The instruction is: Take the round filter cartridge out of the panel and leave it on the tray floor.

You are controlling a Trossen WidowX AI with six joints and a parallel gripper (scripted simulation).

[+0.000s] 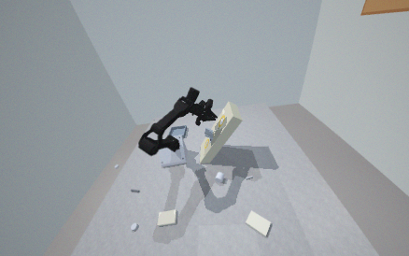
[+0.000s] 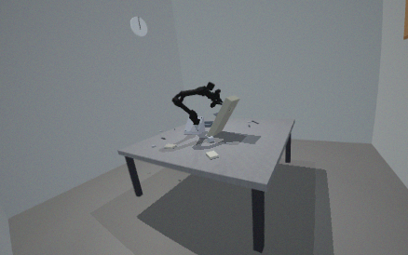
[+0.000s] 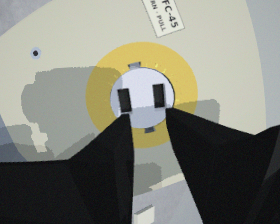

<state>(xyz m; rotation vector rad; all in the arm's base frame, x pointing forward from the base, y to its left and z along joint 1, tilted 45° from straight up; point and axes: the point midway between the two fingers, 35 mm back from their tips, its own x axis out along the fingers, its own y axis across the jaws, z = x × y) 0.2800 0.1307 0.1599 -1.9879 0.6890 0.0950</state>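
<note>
The round filter cartridge lies 4 cm ahead of my gripper tip, 3 cm below it and 1 cm to the right of it. From my gripper tip the other things lie so: cream service panel (10 cm below); grey tray (36 cm behind, 31 cm to the left, 27 cm below).
</note>
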